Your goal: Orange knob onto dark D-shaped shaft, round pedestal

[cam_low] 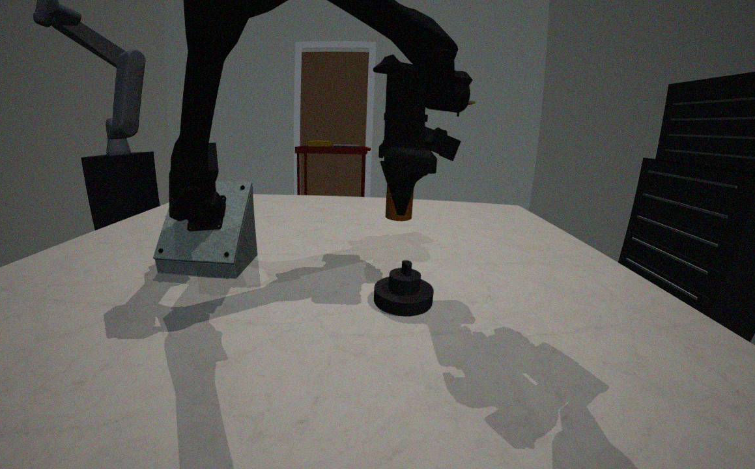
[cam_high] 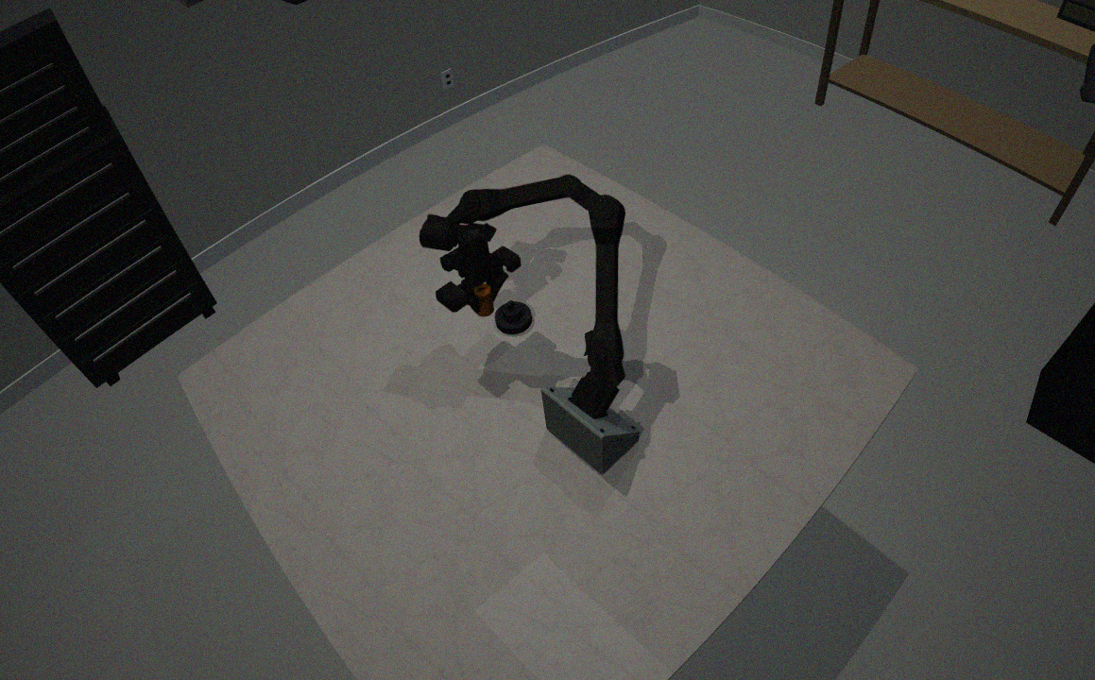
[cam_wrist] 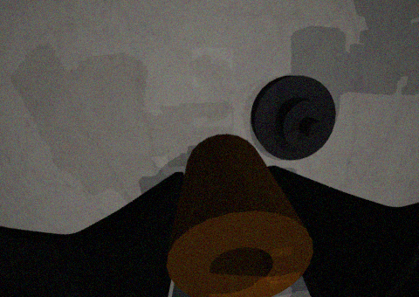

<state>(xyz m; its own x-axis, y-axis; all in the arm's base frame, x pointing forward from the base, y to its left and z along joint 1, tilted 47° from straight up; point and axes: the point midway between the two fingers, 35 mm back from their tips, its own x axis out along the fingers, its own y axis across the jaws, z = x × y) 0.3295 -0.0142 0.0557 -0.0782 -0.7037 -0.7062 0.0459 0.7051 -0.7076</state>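
The dark round pedestal lies 8 cm below my gripper tip and 7 cm to the right of it. The rest, counted from my gripper tip: orange knob 2 cm above.
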